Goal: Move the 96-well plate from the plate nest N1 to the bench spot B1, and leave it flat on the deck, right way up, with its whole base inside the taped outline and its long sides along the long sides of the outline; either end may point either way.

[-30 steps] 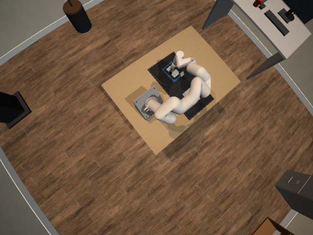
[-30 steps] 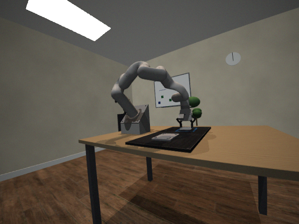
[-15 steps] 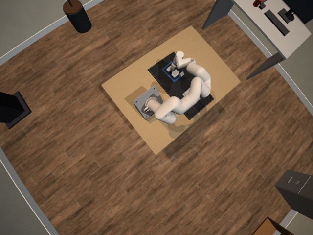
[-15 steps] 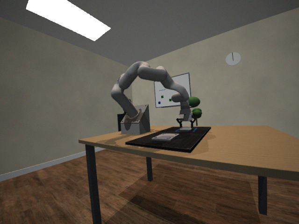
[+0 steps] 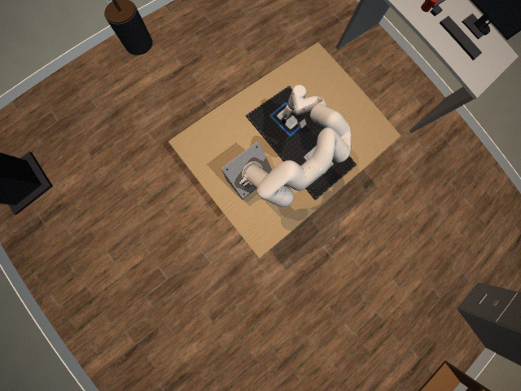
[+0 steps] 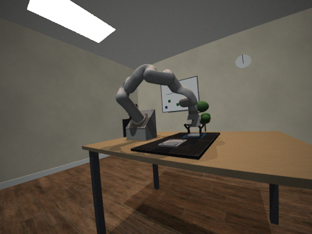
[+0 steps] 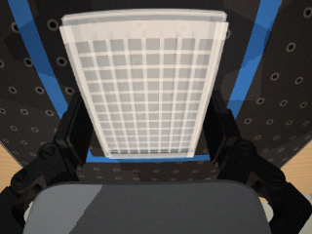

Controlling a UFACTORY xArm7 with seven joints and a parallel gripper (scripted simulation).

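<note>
Right now the white 96-well plate is 1 cm below my hand. The rest, counted from my hand: grey plate nest N1: 34 cm to the right, 3 cm behind, 1 cm below.
</note>
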